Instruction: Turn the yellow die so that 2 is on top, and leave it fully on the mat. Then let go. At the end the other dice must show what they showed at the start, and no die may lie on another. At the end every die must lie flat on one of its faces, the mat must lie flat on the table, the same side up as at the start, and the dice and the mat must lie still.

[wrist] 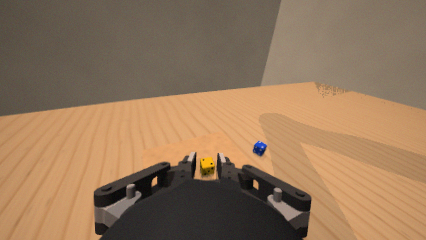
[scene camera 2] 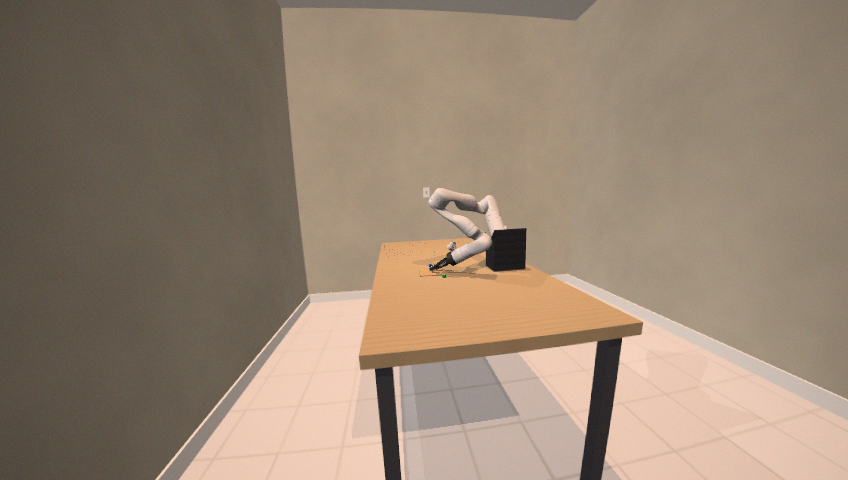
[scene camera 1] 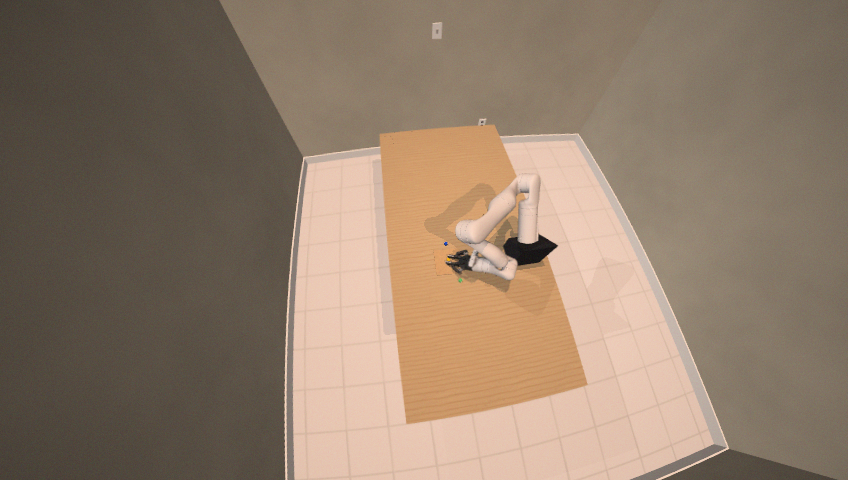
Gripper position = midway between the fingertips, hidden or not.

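Note:
My gripper [wrist: 206, 159] is visible to me here, and I see a tan mat [wrist: 210, 145] as well.

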